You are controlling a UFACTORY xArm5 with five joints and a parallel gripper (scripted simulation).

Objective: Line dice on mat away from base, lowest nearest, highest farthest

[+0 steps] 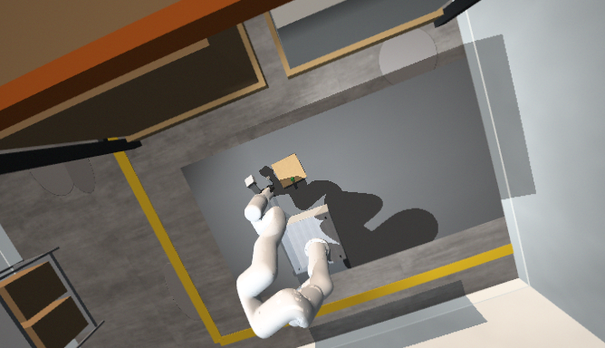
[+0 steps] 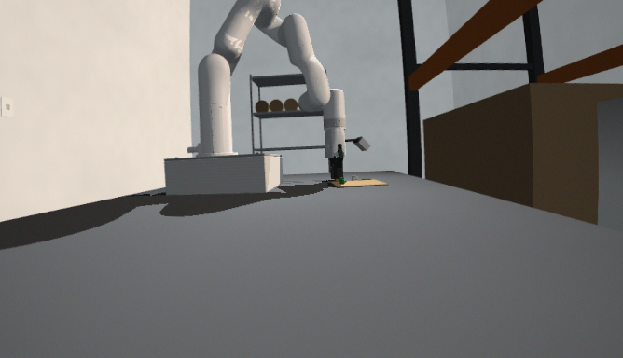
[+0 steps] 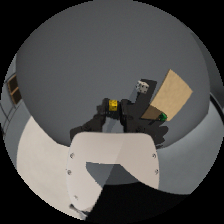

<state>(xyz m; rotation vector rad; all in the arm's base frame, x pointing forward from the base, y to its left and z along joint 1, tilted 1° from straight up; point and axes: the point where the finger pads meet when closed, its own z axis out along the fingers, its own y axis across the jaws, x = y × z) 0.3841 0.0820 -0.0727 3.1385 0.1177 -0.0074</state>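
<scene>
The yellow die is 20 mm below my hand. The rest, counted from my hand: green die: 20 mm behind, 150 mm to the right, 10 mm below; white die: 50 mm ahead, 50 mm to the right, 20 mm below; tan mat: 30 mm ahead, 160 mm to the right, 20 mm below.
</scene>
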